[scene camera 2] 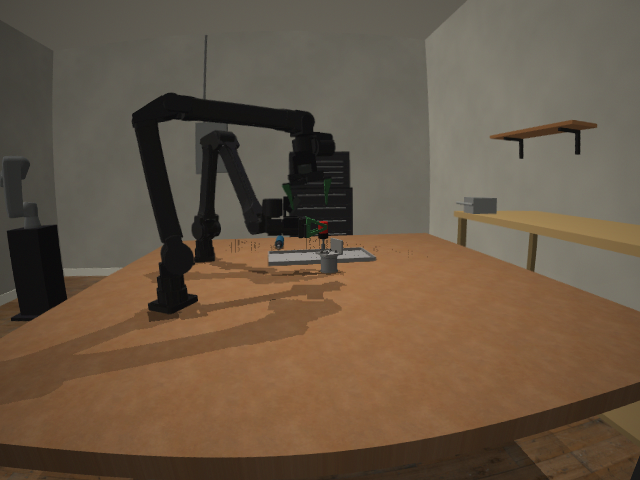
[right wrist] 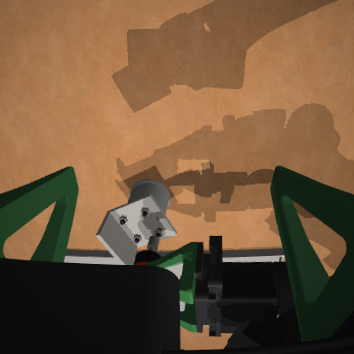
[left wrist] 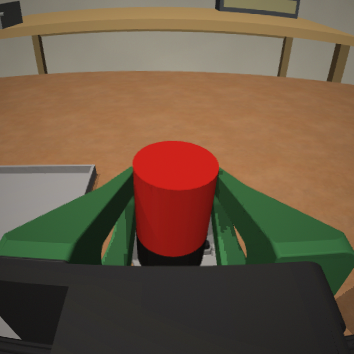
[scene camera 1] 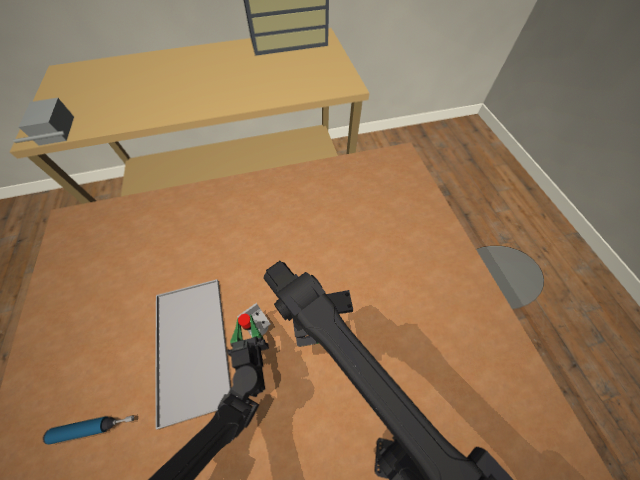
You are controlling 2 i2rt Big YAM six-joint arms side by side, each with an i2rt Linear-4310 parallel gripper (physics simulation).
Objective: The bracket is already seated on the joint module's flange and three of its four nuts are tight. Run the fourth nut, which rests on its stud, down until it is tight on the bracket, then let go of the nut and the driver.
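Seen in the pictures: left gripper, between the fingertips: (scene camera 2: 326,226) (left wrist: 173,177) (scene camera 1: 244,316); right gripper, between the fingertips: (scene camera 2: 310,207) (right wrist: 174,177); left arm's base, origin of its link: (scene camera 2: 205,259); right arm's base, origin of its link: (scene camera 2: 173,305) (scene camera 1: 397,460).
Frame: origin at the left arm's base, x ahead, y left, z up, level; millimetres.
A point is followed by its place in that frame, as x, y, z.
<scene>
The joint module (scene camera 2: 328,264) {434, -380, 30} (right wrist: 150,190) {431, -378, 26} stands upright on the table, with the pale bracket (scene camera 1: 256,314) (scene camera 2: 337,245) {475, -356, 89} (right wrist: 134,226) {455, -350, 66} on its flange. Nuts show at the bracket's four corners in the right wrist view. The red-handled driver (scene camera 1: 244,320) {426, -337, 171} (scene camera 2: 323,227) (left wrist: 175,200) {412, -334, 166} stands upright; its shank ends at the corner nut (right wrist: 158,233) {421, -342, 75} nearest the left gripper, partly covering it. My left gripper (scene camera 1: 245,322) {442, -338, 154} (scene camera 2: 321,227) {442, -338, 154} (left wrist: 173,177) {442, -338, 154} is shut on the driver's handle. My right gripper (scene camera 2: 310,204) {340, -509, 234} (right wrist: 174,177) {340, -509, 234} is open and empty, above the bracket; its fingers are hidden in scene camera 1.
A grey tray (scene camera 1: 157,361) {465, -19, 12} (scene camera 2: 289,262) {329, -219, 10} lies beside the joint module. A blue-handled tool (scene camera 1: 77,429) {361, 202, 41} (scene camera 2: 279,241) {350, 132, 35} lies beyond the tray. The right arm (scene camera 1: 372,382) {143, -534, 529} reaches over the table close to the left gripper. A wooden bench (scene camera 1: 196,87) stands behind the table.
</scene>
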